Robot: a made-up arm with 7 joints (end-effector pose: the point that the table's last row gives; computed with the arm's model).
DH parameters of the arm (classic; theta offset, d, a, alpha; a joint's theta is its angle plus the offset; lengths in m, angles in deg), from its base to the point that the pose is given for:
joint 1: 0 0.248 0 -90
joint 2: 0 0 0 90
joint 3: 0 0.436 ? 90
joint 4: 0 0 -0.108 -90
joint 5: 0 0.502 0 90
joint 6: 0 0 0.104 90
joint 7: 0 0 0 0
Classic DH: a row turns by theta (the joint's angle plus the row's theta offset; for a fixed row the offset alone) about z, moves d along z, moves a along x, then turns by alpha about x.
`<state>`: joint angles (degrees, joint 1 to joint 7).
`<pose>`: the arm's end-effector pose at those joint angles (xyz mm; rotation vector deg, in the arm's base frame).
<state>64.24 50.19 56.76 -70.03 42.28 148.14 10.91</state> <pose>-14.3 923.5 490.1 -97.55 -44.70 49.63</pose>
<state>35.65 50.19 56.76 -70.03 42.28 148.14 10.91</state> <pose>429.4 817.7 490.1 -102.36 -18.64 29.70</pose>
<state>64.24 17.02 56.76 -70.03 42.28 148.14 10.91</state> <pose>-130.3 683.0 902.3 -77.48 -61.22 22.80</pose>
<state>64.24 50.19 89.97 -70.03 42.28 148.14 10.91</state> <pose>-201.0 812.5 707.4 -67.46 -50.47 74.11</pose>
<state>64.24 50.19 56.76 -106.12 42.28 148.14 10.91</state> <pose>-199.7 768.2 221.6 -118.30 -64.10 73.07</pose>
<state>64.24 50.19 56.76 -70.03 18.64 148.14 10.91</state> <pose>-27.4 923.5 523.8 -96.94 -65.02 29.75</pose>
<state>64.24 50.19 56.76 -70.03 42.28 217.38 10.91</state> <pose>33.9 817.5 510.3 -93.73 7.47 -8.19</pose>
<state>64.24 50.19 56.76 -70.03 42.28 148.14 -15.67</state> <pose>-14.3 923.5 490.1 -82.23 -64.03 31.12</pose>
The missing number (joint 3, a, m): 0.07
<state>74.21 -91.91 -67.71 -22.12 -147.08 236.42 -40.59</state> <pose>-89.3 -853.9 313.7 37.84 21.65 39.29</pose>
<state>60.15 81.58 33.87 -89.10 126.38 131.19 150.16</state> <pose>19.8 669.3 -240.5 -36.02 -97.25 -56.52</pose>
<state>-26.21 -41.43 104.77 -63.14 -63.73 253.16 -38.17</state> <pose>-356.0 570.9 712.0 115.03 -58.95 -106.25</pose>
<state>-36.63 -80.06 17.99 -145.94 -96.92 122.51 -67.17</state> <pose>178.8 119.1 685.4 51.51 29.36 -55.58</pose>
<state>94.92 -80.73 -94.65 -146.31 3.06 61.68 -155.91</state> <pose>443.5 57.8 210.7 40.83 -76.66 -47.96</pose>
